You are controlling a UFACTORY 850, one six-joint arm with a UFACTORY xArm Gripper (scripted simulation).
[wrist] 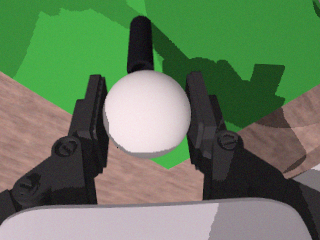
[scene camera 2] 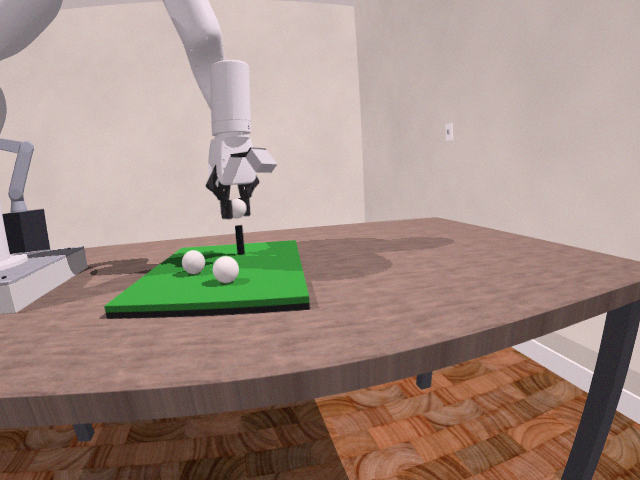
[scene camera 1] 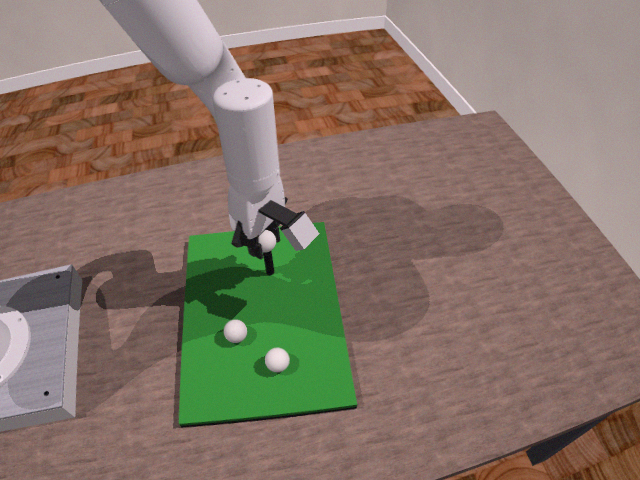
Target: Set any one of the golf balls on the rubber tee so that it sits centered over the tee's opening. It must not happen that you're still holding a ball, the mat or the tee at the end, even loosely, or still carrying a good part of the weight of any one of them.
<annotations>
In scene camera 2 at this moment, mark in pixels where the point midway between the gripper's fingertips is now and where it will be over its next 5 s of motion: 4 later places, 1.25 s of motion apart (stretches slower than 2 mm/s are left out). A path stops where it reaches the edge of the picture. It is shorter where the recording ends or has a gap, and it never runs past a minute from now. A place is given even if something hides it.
My gripper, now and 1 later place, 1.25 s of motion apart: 236,217; 235,200
</annotations>
